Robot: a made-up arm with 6 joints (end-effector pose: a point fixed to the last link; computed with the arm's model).
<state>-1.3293 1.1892 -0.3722 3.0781 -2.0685 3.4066</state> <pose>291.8 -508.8 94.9 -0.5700 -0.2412 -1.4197</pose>
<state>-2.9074 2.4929 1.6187 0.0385 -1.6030 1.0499</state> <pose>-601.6 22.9 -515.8 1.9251 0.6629 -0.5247</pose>
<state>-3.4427 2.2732 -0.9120 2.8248 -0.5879 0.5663</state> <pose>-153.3 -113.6 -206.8 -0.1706 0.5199 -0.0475</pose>
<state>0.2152 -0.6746 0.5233 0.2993 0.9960 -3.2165</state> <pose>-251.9 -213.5 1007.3 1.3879 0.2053 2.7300</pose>
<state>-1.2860 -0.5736 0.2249 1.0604 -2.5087 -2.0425</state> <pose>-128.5 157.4 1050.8 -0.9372 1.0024 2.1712</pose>
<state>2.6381 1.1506 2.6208 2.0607 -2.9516 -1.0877</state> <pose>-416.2 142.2 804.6 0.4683 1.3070 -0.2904</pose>
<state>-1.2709 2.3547 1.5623 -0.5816 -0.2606 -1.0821</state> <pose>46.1 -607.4 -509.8 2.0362 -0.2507 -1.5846</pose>
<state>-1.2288 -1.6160 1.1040 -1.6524 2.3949 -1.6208</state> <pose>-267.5 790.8 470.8 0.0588 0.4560 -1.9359</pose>
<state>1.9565 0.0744 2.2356 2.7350 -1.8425 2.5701</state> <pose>-63.6 -238.8 1048.5 -1.8096 0.9955 0.5237</pose>
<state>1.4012 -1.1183 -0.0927 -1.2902 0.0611 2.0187</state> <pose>6.3 -229.3 679.5 0.1489 -1.1766 0.8113</pose>
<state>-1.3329 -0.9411 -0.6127 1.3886 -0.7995 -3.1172</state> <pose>-78.2 197.9 821.0 0.9786 -1.9066 -1.2733</pose>
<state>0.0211 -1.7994 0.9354 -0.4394 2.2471 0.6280</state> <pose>-857.4 -164.7 274.6 -1.0069 1.2923 0.3145</pose>
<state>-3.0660 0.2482 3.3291 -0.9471 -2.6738 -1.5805</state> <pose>176.1 108.2 938.6 -0.0825 -0.8480 -2.5024</pose>
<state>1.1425 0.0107 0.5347 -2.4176 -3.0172 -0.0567</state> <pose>36.1 371.2 881.2 0.8863 -0.5222 -2.0998</pose>
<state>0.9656 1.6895 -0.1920 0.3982 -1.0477 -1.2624</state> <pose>433.0 363.5 -199.2 -1.1663 1.7648 -0.9176</pose>
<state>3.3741 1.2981 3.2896 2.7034 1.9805 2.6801</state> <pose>-326.5 -228.1 652.2 0.1482 -0.3501 -2.4906</pose>
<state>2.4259 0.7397 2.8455 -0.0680 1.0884 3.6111</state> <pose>-72.7 277.4 946.4 -0.4021 0.1912 -0.6335</pose>
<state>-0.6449 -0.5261 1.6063 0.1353 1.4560 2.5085</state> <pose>-493.1 170.0 999.3 -0.2288 0.8212 2.1138</pose>
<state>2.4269 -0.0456 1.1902 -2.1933 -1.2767 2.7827</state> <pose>-219.3 65.2 1080.3 -1.9720 2.0553 -1.1926</pose>
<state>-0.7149 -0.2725 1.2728 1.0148 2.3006 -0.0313</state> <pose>-273.9 124.6 1124.5 1.9854 1.6866 -0.7870</pose>
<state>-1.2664 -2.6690 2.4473 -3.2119 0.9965 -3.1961</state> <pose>116.2 169.2 -622.3 1.4433 1.7582 -0.7701</pose>
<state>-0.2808 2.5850 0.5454 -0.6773 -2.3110 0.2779</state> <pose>32.3 -140.7 -547.2 -1.2385 -1.7207 -0.5378</pose>
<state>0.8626 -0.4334 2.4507 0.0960 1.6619 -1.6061</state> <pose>-254.7 -545.3 821.2 0.5020 1.6315 -0.7075</pose>
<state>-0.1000 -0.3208 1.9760 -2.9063 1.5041 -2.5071</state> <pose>-365.5 195.0 1052.6 -0.5560 -0.6624 -0.5625</pose>
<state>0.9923 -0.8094 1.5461 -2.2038 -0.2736 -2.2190</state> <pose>-395.0 -429.6 952.6 0.0420 -1.6713 -1.4840</pose>
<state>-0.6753 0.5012 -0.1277 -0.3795 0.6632 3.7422</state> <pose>314.1 -444.4 484.7 2.5806 -1.2549 -0.1888</pose>
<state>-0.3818 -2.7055 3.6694 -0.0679 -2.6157 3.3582</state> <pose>20.6 -182.4 -305.5 -0.9261 -0.2178 2.6682</pose>
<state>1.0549 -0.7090 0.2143 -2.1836 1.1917 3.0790</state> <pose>-118.8 -20.6 851.7 -0.4548 -0.0168 0.1941</pose>
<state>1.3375 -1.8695 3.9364 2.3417 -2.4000 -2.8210</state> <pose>-159.1 -181.3 -14.6 0.8773 -1.2294 -0.1450</pose>
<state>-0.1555 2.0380 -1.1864 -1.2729 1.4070 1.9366</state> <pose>195.6 -78.8 127.2 1.7813 -2.3632 -0.8575</pose>
